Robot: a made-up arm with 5 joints. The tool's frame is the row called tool. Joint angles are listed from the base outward.
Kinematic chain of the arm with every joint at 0, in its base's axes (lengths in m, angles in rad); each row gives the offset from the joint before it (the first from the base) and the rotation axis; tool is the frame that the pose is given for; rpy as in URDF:
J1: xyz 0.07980 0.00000 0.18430 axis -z
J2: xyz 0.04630 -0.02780 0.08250 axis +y
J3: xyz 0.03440 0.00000 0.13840 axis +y
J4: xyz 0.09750 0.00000 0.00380 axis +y
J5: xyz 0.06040 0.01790 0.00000 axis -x
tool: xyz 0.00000 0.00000 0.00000 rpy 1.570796 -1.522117 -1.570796
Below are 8 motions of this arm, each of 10 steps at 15 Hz.
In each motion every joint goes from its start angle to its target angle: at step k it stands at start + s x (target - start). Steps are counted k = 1, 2, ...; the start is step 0. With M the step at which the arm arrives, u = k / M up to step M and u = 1 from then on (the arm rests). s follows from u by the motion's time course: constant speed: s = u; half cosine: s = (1 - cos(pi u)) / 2; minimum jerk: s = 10 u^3 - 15 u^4 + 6 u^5.
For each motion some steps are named. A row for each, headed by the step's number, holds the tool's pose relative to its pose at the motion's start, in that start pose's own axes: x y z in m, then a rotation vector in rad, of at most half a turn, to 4 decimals.
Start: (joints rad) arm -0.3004 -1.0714 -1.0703 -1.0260 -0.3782
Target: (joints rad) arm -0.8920 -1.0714 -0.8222 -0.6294 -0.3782
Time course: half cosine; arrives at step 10
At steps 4, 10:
4: -0.0020 -0.0379 0.0141 -0.2777 0.1176 -0.0174
10: -0.0099 -0.0899 0.0635 -0.7829 0.3311 -0.1757

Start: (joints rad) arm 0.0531 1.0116 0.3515 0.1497 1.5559
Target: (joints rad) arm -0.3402 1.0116 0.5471 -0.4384 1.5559
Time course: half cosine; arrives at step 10
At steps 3, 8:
3: 0.0171 0.0000 -0.0005 -0.0802 -0.0131 0.0807
8: 0.0742 0.0108 0.0026 -0.3452 -0.1056 0.3477

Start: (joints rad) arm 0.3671 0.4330 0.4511 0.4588 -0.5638
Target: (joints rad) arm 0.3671 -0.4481 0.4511 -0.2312 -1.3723
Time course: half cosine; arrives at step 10
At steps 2, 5, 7, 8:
2: 0.0068 0.0048 0.0140 0.0909 -0.1194 -0.0771
5: 0.0217 0.0153 0.0851 0.5752 -0.5425 -0.3831
7: 0.0151 0.0106 0.1428 1.0179 -0.7537 -0.5553
8: 0.0084 0.0059 0.1642 1.2014 -0.8091 -0.6019

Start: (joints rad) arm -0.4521 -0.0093 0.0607 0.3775 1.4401
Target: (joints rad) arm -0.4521 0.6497 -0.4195 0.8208 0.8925
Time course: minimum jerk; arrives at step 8
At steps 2, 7, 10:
2: -0.0007 0.0039 -0.0102 0.0630 0.0133 -0.0567
7: -0.0112 0.0617 -0.0847 0.5581 0.2687 -0.5217
10: -0.0114 0.0631 -0.0857 0.5662 0.2757 -0.5296

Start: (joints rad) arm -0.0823 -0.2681 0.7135 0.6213 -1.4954
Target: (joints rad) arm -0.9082 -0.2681 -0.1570 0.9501 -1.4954
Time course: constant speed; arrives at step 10
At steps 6, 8, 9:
6: -0.0879 0.0368 0.0517 0.3264 0.2991 0.3911
8: -0.1147 0.0352 0.0778 0.4290 0.4281 0.5002
9: -0.1264 0.0320 0.0920 0.4782 0.4978 0.5502

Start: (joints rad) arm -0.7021 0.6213 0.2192 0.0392 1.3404
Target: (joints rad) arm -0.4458 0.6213 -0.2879 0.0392 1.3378
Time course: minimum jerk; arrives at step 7
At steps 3, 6, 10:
3: -0.0178 -0.0336 0.0055 -0.1976 0.0127 -0.0678
6: -0.0542 -0.0830 0.0302 -0.5299 0.0598 -0.1519
10: -0.0557 -0.0846 0.0315 -0.5427 0.0622 -0.1543

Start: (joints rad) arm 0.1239 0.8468 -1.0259 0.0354 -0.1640
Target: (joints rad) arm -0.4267 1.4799 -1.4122 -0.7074 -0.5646
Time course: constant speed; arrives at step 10
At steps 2, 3, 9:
2: -0.0235 0.0326 -0.0039 0.1295 -0.0689 -0.1011
3: -0.0353 0.0493 -0.0031 0.1956 -0.0996 -0.1555
9: -0.1029 0.1425 0.0379 0.6047 -0.2277 -0.5273

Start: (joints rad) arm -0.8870 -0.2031 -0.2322 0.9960 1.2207
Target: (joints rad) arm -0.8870 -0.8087 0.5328 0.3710 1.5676
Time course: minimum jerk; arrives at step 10
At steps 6, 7, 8, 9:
6: -0.0101 0.0239 0.0379 -0.3061 -0.0881 0.2348
7: -0.0134 0.0317 0.0450 -0.3785 -0.0981 0.2866
8: -0.0158 0.0374 0.0493 -0.4284 -0.1027 0.3215
9: -0.0170 0.0402 0.0513 -0.4520 -0.1043 0.3378

